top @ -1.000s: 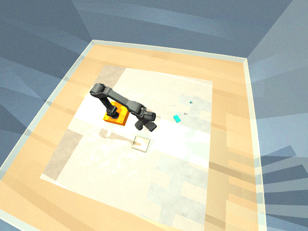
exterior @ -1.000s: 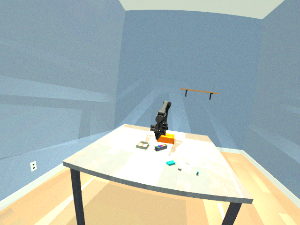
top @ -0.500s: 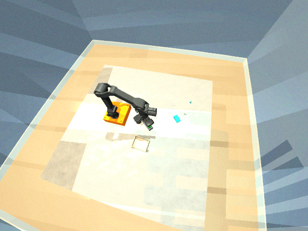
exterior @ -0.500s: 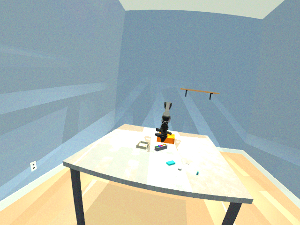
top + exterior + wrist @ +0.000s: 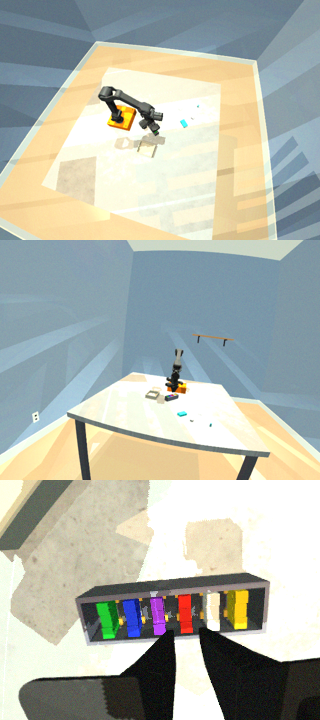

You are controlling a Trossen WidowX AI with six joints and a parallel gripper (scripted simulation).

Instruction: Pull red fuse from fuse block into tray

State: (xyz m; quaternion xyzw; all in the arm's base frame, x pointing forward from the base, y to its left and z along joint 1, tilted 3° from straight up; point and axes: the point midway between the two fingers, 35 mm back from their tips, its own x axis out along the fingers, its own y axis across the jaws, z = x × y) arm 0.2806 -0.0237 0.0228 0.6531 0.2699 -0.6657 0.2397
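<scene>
The red fuse lies 40 mm below my gripper tip. The rest, counted from my gripper tip: grey piece: 350 mm ahead, 120 mm to the left, 60 mm below; cyan block: 280 mm ahead, 60 mm to the left, 60 mm below; pale square tray: 20 mm behind, 190 mm to the right, 60 mm below.
</scene>
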